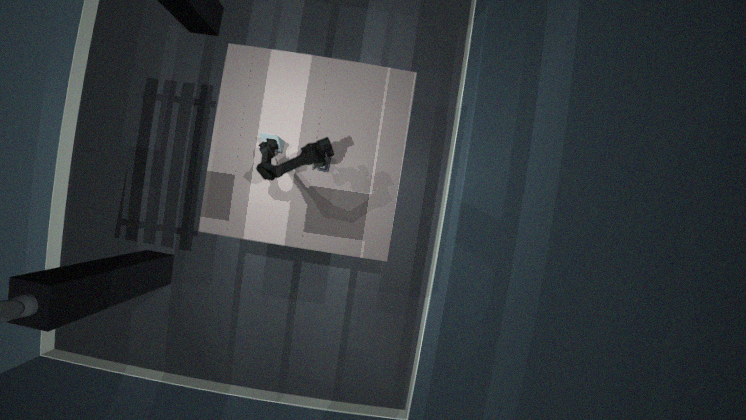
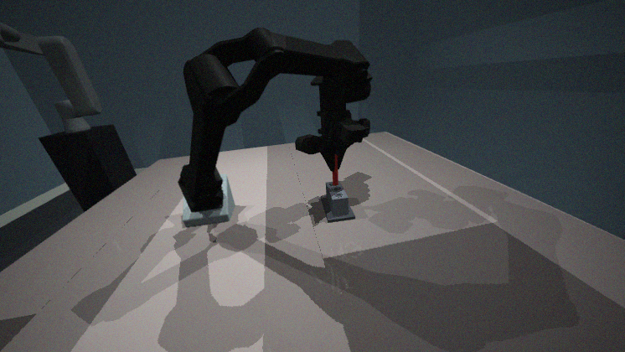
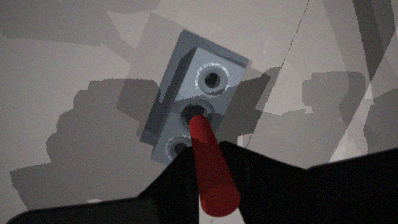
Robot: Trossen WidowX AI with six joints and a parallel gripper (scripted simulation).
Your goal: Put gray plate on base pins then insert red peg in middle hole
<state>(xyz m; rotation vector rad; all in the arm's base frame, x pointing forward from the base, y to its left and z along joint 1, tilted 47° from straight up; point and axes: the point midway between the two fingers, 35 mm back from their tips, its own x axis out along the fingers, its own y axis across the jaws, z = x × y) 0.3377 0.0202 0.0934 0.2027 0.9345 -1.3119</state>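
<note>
The gray plate is 70 mm below my gripper tip. The rest, counted from my gripper tip: red peg: right at my gripper tip; then flat base: 100 mm below.
</note>
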